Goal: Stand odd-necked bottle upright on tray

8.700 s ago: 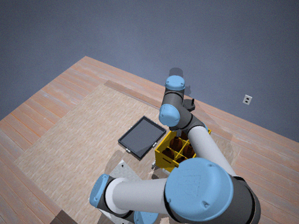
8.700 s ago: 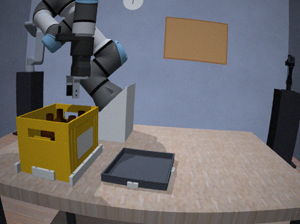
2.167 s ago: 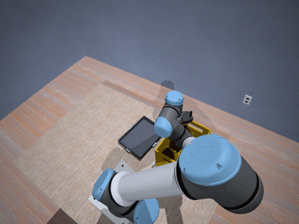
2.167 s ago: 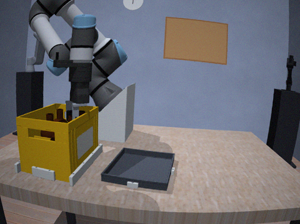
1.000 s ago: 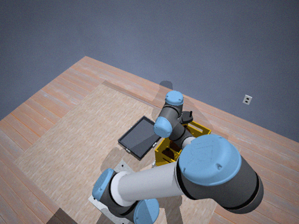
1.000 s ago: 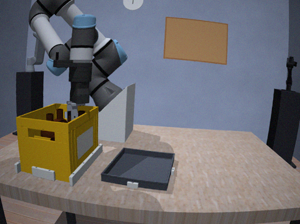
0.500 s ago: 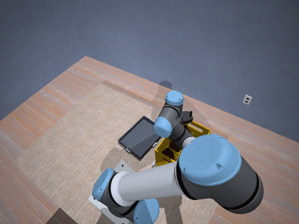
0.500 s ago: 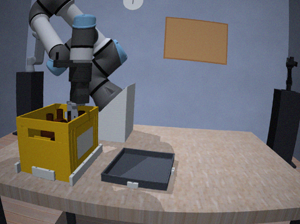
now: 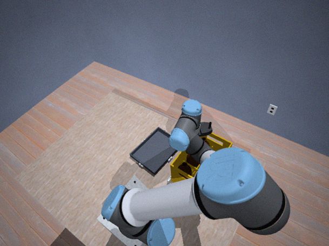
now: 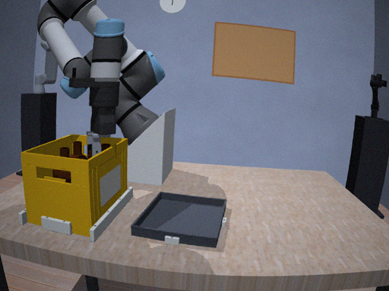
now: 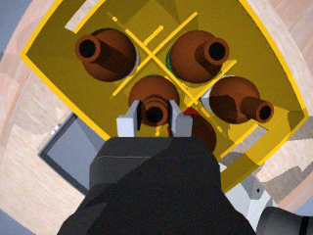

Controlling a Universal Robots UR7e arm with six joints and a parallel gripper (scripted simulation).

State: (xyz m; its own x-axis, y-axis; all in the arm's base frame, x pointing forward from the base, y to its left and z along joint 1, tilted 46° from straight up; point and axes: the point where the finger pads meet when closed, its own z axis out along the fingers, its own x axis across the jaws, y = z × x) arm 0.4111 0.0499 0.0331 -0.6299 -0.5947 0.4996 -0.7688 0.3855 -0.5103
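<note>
The yellow crate is 80 mm below my hand, 40 mm to the right of it and 10 mm ahead of it. The rest, counted from my hand: dark tray: 230 mm to the left, 150 mm below, 50 mm behind; then bottle: 90 mm ahead, 70 mm below, 10 mm to the left.
</note>
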